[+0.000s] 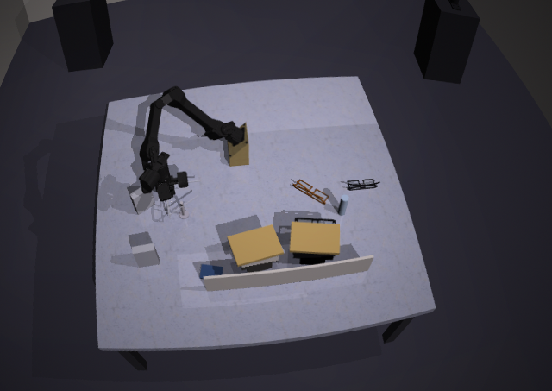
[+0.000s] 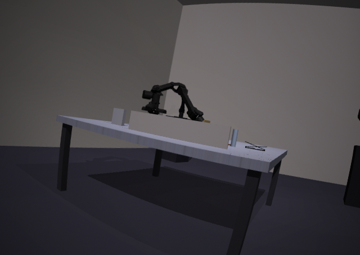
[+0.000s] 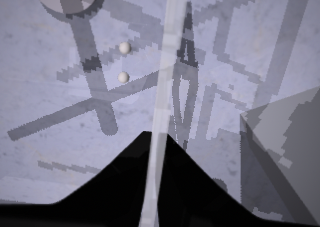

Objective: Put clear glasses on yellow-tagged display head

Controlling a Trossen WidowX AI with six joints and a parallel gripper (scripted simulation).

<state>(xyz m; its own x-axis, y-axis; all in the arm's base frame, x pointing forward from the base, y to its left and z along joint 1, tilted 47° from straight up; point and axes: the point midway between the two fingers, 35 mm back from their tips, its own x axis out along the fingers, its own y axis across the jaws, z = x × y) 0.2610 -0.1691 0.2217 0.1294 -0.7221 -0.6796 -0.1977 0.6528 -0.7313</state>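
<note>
Now: the small peg 7 cm to the left of my gripper tip, 5 cm ahead of it and 3 cm below it. Round my gripper tip: blue tag 30 cm ahead, 19 cm to the left, 5 cm below; then long white panel 47 cm to the left, 34 cm ahead.
</note>
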